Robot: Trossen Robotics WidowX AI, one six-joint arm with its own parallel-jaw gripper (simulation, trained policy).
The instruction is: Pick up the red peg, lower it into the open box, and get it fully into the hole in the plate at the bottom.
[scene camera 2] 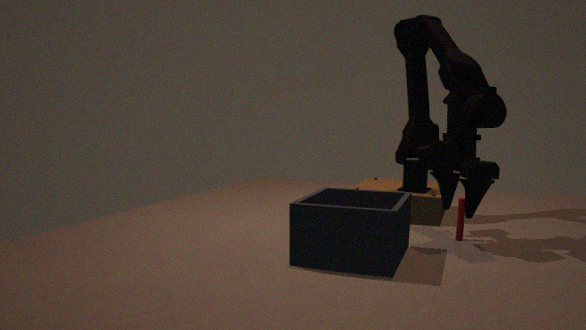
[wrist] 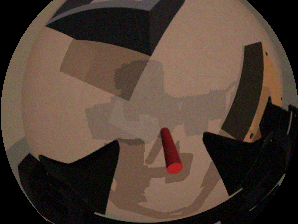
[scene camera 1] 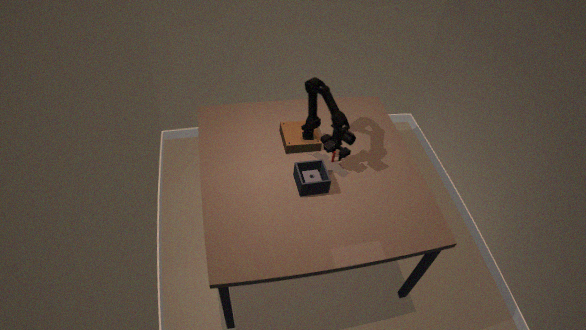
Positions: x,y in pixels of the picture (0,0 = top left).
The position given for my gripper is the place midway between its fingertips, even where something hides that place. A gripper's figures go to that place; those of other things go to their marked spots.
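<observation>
My gripper [scene camera 2: 457,213] is 0.79 m from the lens. As for the dark blue box that I see here [scene camera 2: 366,232], it is 0.60 m from the lens.
</observation>
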